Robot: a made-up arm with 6 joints.
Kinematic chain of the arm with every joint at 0, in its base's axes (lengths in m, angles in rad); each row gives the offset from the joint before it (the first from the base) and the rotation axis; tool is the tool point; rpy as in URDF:
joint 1: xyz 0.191 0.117 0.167 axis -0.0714 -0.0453 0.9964
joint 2: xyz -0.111 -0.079 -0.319 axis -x
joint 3: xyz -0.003 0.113 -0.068 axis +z
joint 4: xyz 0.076 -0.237 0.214 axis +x
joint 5: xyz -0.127 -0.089 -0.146 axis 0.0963 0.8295 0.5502
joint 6: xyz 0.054 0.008 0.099 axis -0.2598 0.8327 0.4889
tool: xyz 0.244 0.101 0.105 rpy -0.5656 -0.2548 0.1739
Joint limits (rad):
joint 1: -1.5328..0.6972
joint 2: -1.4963..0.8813
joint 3: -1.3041..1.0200
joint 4: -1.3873..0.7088
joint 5: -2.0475..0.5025
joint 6: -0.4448..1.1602
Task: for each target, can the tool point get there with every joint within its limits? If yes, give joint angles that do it. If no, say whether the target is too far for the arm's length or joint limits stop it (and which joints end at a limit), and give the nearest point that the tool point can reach.
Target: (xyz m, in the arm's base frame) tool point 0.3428 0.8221 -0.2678
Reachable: no: joint limits stop it (at a limit: joint 2, joint 3, joint 4, joint 6) | nearest point 0.3202 0.7164 -0.2053 | short by 0.125 m
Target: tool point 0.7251 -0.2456 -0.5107
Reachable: no: joint limits stop it (at a limit: joint 1, joint 2, joint 6) | nearest point 0.5506 -0.1658 -0.3773 | short by 0.234 m
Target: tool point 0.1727 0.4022 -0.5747
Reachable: no: joint limits stop it (at a limit: joint 1, joint 4, joint 5, joint 6) | nearest point 0.1564 0.3686 -0.4536 | short by 0.127 m
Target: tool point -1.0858 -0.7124 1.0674
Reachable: no: too far | nearest point -0.2922 -0.1972 0.2042 | short by 1.281 m
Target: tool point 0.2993 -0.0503 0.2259
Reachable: yes | joints 0.3742 0.1790 0.4479 0.1839 -1.2323 0.1987
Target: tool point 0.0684 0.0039 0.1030
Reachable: yes | joints -0.0989 0.1378 -0.5038 -1.0677 -1.6282 1.0331
